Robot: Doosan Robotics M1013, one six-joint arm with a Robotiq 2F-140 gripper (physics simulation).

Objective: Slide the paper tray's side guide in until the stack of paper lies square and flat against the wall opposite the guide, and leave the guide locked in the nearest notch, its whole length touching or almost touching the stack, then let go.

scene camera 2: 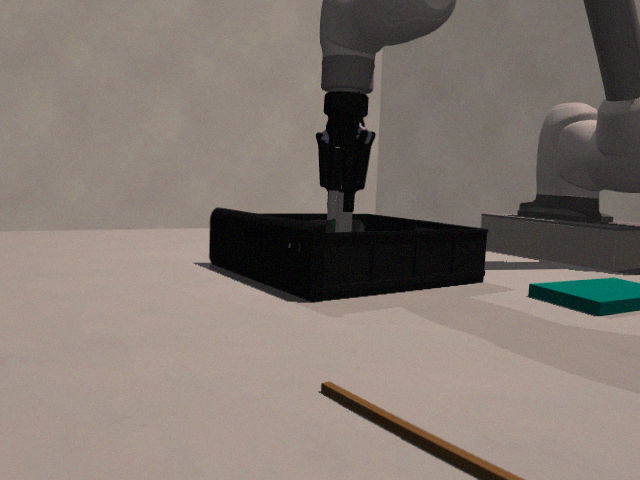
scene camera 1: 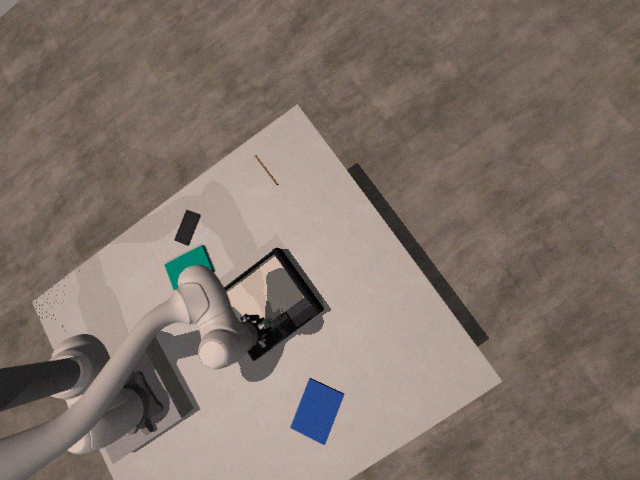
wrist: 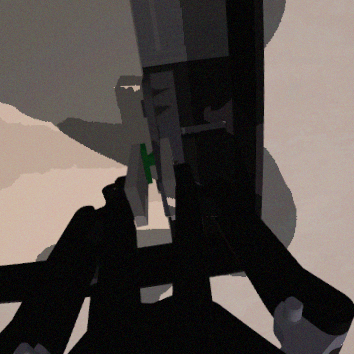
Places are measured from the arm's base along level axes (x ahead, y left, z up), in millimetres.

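Where they show: gripper, fingertip midpoint: (scene camera 1: 269,322) (wrist: 153,156); arm's base, origin of the base link: (scene camera 2: 565,219) (scene camera 1: 136,402).
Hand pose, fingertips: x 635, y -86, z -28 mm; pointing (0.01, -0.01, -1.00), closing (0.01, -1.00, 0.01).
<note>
Things, the pixels of their centre, and the offset from my fingertips. "spot": a spot on its surface instead. Level surfaces: height alone.
- black paper tray, body centre: (wrist: 67,126) (scene camera 2: 346,243) (scene camera 1: 267,303) dx +37, dy +66, dz -11 mm
- pale paper stack, body centre: (wrist: 34,135) (scene camera 1: 262,295) dx +32, dy +105, dz -29 mm
- side guide, surface spot: (wrist: 167,112) spot: dx +25, dy -19, dz -37 mm
- teal block, body centre: (scene camera 2: 607,294) (scene camera 1: 189,268) dx -167, dy +413, dz -50 mm
- black block, body centre: (scene camera 1: 187,227) dx -69, dy +568, dz -55 mm
- blue block, body centre: (scene camera 1: 317,411) dx -77, dy -386, dz -55 mm
- thin brown stick, body centre: (scene camera 2: 410,432) (scene camera 1: 266,169) dx +371, dy +534, dz -55 mm
- table, its level: dz -59 mm
The black paper tray (scene camera 1: 307,289) (scene camera 2: 413,260) (wrist: 246,100) stands on the table. The pale paper stack (scene camera 1: 251,289) (wrist: 45,200) lies inside it, partly in shadow, left of the guide in the wrist view. The side guide (wrist: 167,112) shows as a dark grey ribbed part near the tray's right wall in that view. Its green latch piece (scene camera 2: 333,222) (wrist: 146,161) is between my fingertips. My gripper (scene camera 1: 263,326) (scene camera 2: 340,219) (wrist: 153,156) points down into the tray, shut on the guide. Fingers and shadow hide the notches and much of the guide's contact with the stack.
A teal block (scene camera 1: 191,262) (scene camera 2: 589,294) and a black block (scene camera 1: 187,227) lie beside the tray. A blue block (scene camera 1: 317,411) and a thin brown stick (scene camera 1: 266,169) (scene camera 2: 413,431) lie farther away on the table (scene camera 1: 372,268). The tray walls rise around my fingertips.
</note>
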